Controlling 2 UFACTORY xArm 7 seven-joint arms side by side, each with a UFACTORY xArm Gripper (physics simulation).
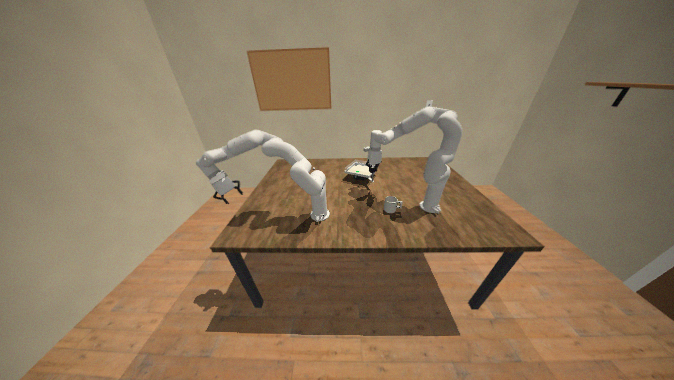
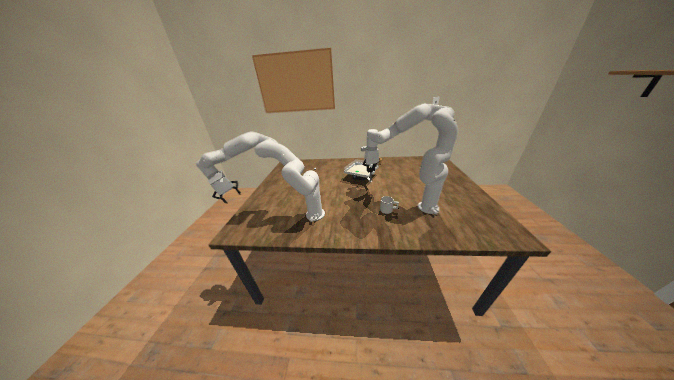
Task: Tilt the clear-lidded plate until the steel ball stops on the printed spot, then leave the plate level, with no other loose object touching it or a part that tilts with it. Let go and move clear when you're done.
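The plate (image 1: 352,170) (image 2: 351,170), pale with a light rim, is near the far edge of the table, left of my right gripper. A green spot (image 1: 357,172) (image 2: 357,171) shows on it. The steel ball cannot be made out, and the plate's exact tilt is too small to tell. My right gripper (image 1: 372,175) (image 2: 370,174) points down at the plate's right edge and covers part of it; its fingers are too small and dark to tell whether they are open or shut. My left gripper (image 1: 235,198) (image 2: 233,197) is open and empty, off the table's left edge.
A white mug (image 1: 390,204) (image 2: 386,205) stands on the wooden table (image 1: 480,225) (image 2: 480,225), left of the right arm's base. A small orange-brown thing (image 2: 380,160) shows behind the right gripper. The left arm's base stands left of the mug.
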